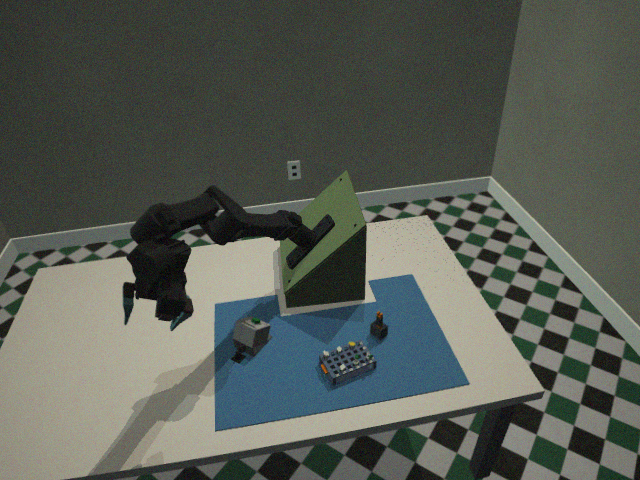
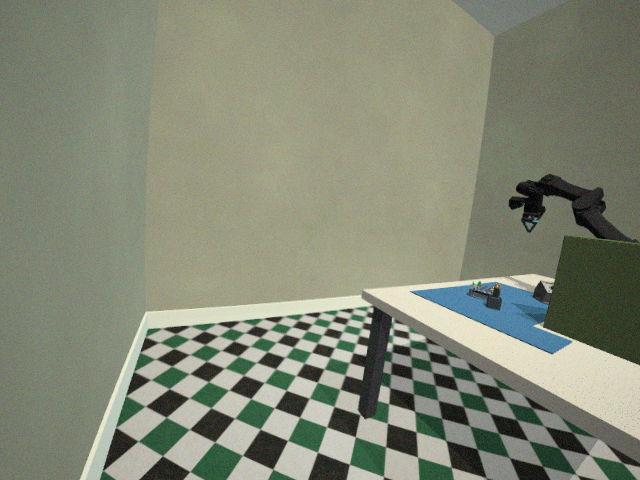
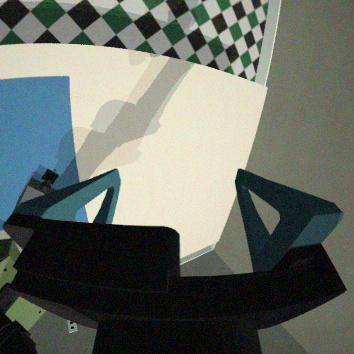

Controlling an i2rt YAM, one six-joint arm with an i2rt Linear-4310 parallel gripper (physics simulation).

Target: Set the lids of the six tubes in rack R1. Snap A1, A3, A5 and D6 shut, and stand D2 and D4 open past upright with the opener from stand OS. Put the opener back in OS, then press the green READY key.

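Pixels of known places: gripper, fingertip midpoint: [image 1: 148,326] [image 2: 531,227] [image 3: 177,174]; arm's base, link origin: [image 1: 310,242] [image 2: 626,288].
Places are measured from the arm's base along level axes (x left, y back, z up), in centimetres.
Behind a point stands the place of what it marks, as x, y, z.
Note:
The grey tube rack R1 [image 1: 353,370] @(0.8, -41.6, -12.0) [image 2: 481,293] @(6.1, -36.3, -12.8) stands on the blue mat, with several small white, green and yellow lids on top and an orange piece at its left end. The lids are too small to tell whether they are shut. The orange-topped opener [image 1: 379,316] @(12.0, -29.8, -7.0) [image 2: 497,287] @(12.6, -28.9, -7.4) stands upright in the dark stand OS [image 1: 378,330] @(11.6, -30.7, -11.5) [image 2: 494,301] @(13.7, -28.5, -12.2), behind and right of the rack. A grey box [image 1: 250,335] @(-23.4, -25.5, -8.3) [image 2: 541,291] @(-20.1, -24.1, -10.7) with the green READY key [image 1: 255,320] @(-21.3, -20.8, -7.8) stands on the mat's left part. My gripper [image 1: 150,324] @(-44.1, -39.1, 15.0) [image 2: 528,229] @(-44.1, -39.1, 15.0) [image 3: 177,174] @(-44.1, -39.1, 15.0) is open and empty, high above the table left of the box.
The blue mat [image 1: 268,397] @(-21.8, -41.7, -14.9) [image 2: 550,345] @(27.2, -8.8, -14.9) [image 3: 35,110] @(-28.5, -41.6, -14.8) lies on the pale table [image 1: 77,403] @(-70.9, -30.6, -15.1) [image 3: 200,135] @(-70.4, -31.3, -15.1). A green wedge-shaped mount [image 1: 330,273] @(2.8, -12.6, -3.0) [image 2: 594,294] @(14.6, -4.8, -1.5) behind the mat carries the arm. A small dark piece [image 1: 238,356] @(-27.7, -27.0, -13.9) [image 3: 49,176] @(-27.9, -27.0, -14.0) lies beside the grey box.

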